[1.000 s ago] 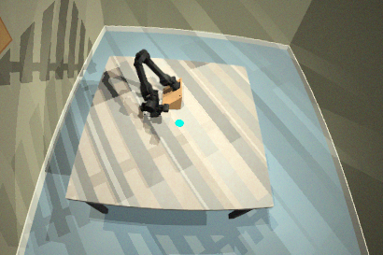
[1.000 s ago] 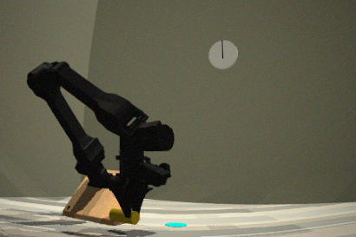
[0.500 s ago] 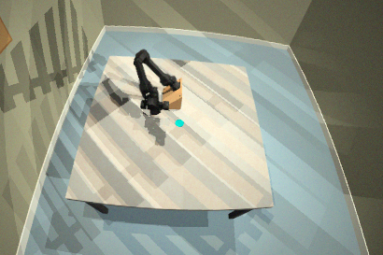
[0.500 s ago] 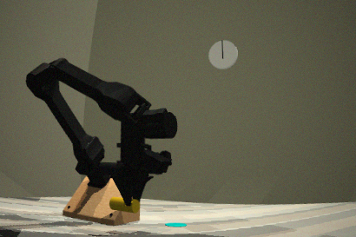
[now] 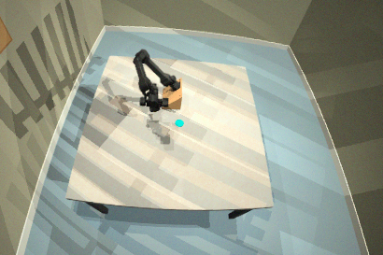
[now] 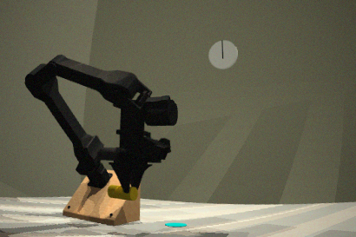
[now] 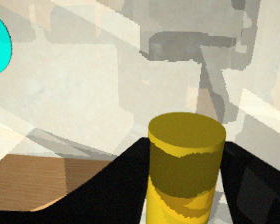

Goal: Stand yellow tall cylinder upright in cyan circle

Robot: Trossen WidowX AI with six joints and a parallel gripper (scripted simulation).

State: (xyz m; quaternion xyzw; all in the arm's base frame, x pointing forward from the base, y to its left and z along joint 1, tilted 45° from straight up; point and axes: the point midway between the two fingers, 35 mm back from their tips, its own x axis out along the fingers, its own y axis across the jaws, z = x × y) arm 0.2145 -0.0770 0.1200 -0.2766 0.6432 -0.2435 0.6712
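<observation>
Right now the yellow cylinder is 2 cm behind my gripper tip. The rest, counted from my gripper tip: cyan circle: 3 cm ahead, 18 cm to the left, 10 cm below.
</observation>
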